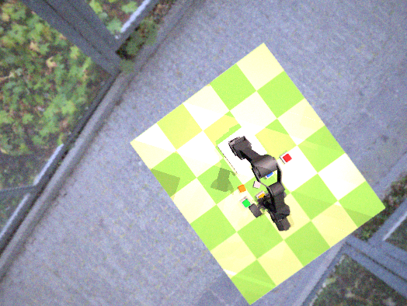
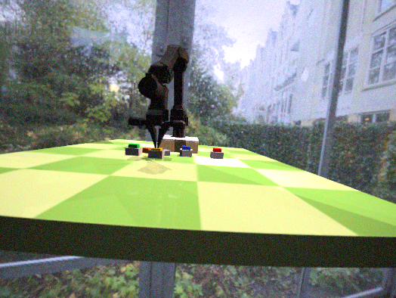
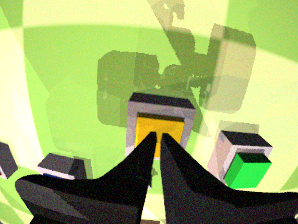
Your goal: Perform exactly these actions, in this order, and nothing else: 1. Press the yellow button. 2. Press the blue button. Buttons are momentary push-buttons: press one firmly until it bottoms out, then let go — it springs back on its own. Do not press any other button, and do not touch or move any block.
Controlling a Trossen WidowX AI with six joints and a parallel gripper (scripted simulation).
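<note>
The yellow button is 1 cm below my gripper tip. Round my gripper tip: orange block (9 cm behind, 8 cm to the right, 2 cm below); pale block (7 cm behind, 2 cm below); green button (1 cm behind, 9 cm to the right).
</note>
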